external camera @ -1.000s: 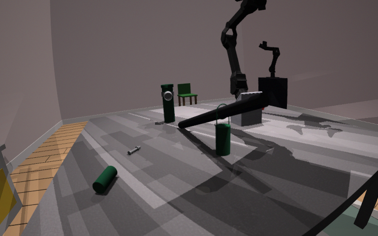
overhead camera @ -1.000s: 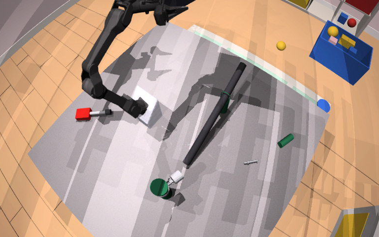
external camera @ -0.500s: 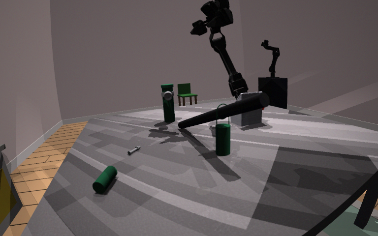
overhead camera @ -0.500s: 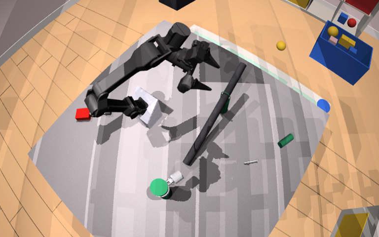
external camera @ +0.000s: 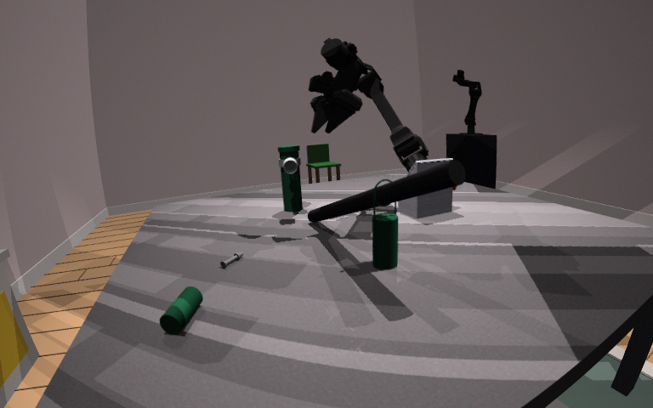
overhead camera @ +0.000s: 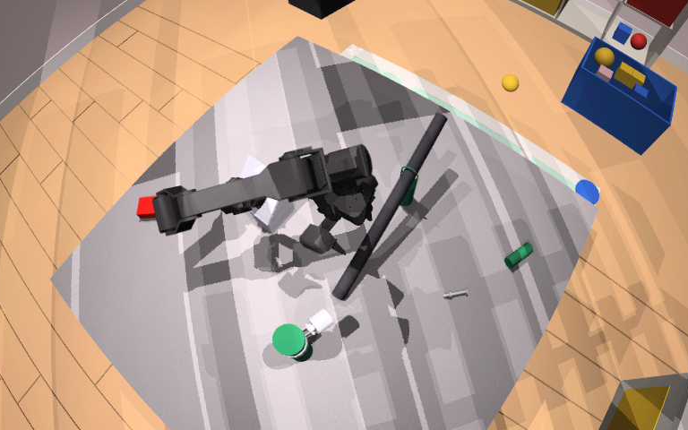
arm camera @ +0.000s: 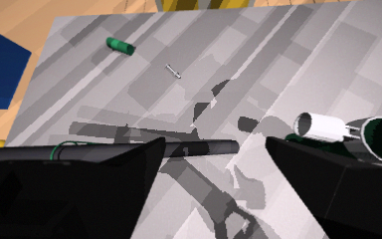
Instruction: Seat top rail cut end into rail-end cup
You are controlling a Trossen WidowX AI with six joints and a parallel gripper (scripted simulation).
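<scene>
My gripper tip is 180 mm to the left of the grey rail-end cup, 90 mm above it and 50 mm short of it. The rest, counted from my gripper tip: small silver bolt: 240 mm below, 240 mm ahead, 140 mm to the left; green cylinder: 340 mm to the left, 310 mm ahead, 230 mm below; small green post: 250 mm to the left, 140 mm below, 50 mm behind.
</scene>
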